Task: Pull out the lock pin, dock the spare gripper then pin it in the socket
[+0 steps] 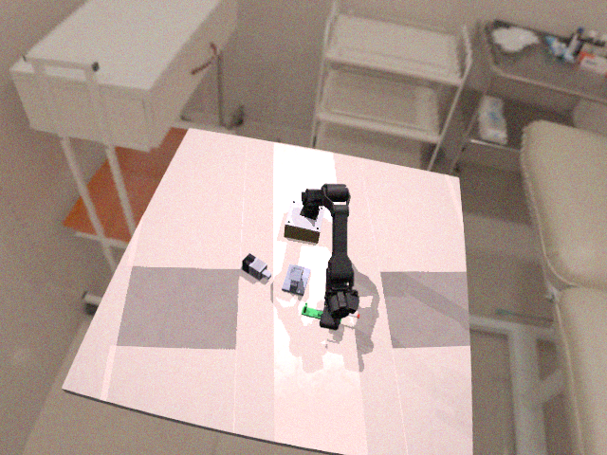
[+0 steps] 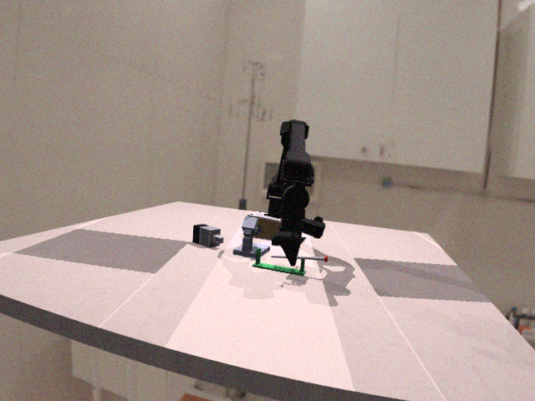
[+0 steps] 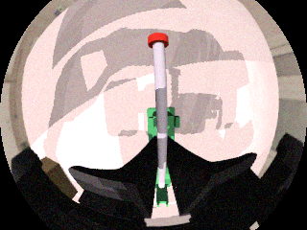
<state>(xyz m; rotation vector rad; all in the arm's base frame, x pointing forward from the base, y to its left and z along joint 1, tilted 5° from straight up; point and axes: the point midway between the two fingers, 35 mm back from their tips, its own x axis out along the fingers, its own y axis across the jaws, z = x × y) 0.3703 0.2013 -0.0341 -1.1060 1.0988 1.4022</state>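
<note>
My gripper tip is now 40 mm to the left of the green rack and 10 mm below it. From my gripper tip the other things lie so: grey mount 80 mm behind, 160 mm to the right, 40 mm above; then spare gripper 80 mm behind, 310 mm to the right, 10 mm above.
</note>
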